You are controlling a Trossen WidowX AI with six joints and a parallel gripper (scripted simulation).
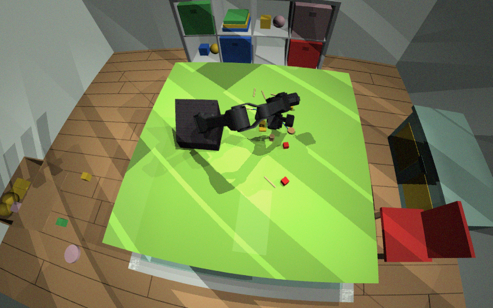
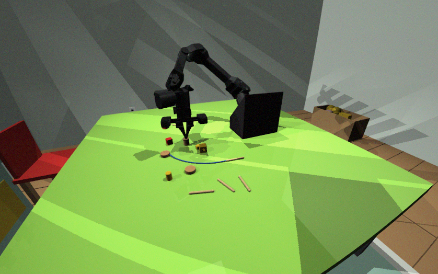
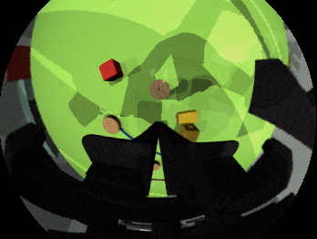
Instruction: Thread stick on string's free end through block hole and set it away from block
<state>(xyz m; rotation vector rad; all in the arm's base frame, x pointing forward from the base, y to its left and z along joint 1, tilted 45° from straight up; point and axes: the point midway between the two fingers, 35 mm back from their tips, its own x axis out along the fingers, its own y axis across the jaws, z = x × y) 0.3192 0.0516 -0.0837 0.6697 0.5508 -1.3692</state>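
Right now the brown cylinder is 40 mm to the right of my gripper tip and 40 mm below it. Also, from my gripper tip: yellow cylinder: 80 mm ahead, 190 mm to the left, 40 mm below; then round wooden button: 100 mm ahead, 30 mm to the left, 50 mm below; then thin wooden stick: 160 mm behind, 140 mm to the left, 50 mm below.
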